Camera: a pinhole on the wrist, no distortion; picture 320 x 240 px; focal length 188.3 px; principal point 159.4 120.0 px. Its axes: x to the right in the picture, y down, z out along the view. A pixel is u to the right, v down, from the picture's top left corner.
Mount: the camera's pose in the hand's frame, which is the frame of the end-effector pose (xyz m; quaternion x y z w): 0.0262 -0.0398 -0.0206 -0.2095 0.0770 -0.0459 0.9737
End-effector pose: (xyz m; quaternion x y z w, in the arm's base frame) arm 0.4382 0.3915 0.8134 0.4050 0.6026 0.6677 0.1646
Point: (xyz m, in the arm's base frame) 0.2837 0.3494 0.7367
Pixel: behind the camera
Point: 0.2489 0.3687 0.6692
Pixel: behind the camera
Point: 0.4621 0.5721 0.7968
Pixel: 233 35
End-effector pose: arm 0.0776 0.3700 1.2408 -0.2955 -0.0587 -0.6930 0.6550
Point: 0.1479 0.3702 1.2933
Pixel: 125 195
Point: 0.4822 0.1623 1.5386
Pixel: 250 208
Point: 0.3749 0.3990 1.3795
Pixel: 137 203
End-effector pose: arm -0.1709 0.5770 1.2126 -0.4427 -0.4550 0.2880 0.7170
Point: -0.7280 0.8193 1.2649
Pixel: 117 68
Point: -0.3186 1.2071 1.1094
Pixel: 253 201
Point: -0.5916 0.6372 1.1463
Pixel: 41 90
